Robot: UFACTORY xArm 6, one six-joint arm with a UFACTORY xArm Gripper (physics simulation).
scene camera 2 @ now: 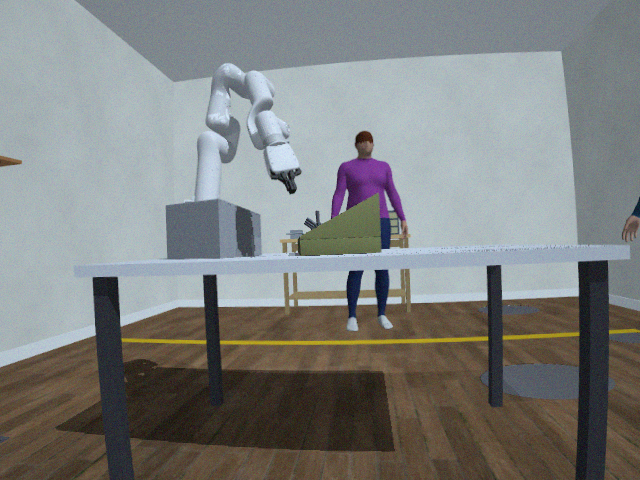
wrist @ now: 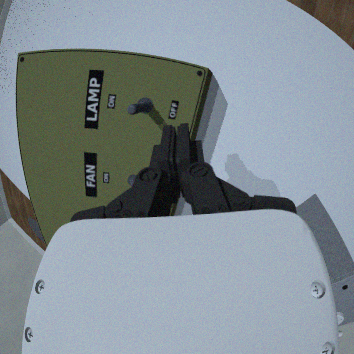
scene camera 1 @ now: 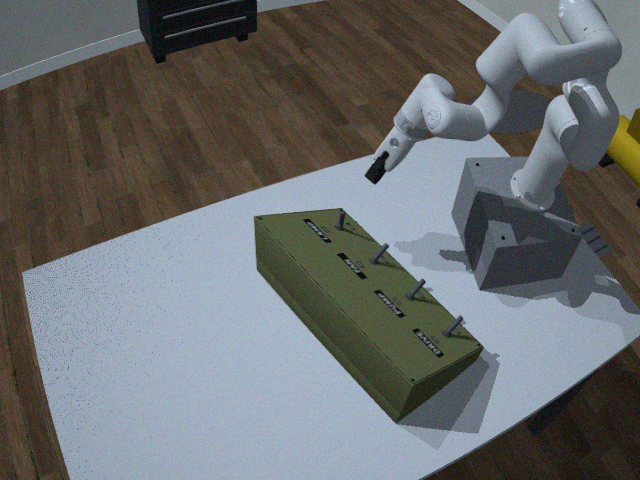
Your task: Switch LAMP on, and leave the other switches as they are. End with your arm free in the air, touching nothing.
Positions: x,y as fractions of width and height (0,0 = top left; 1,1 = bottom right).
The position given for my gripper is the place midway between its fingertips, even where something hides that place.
In view: my gripper (scene camera 1: 0.58,0.37) and an olive sloped switch box (wrist: 0.22,0.42).
My gripper shows as well in scene camera 2 (scene camera 2: 0.46,0.40) and in the wrist view (wrist: 0.50,0.40).
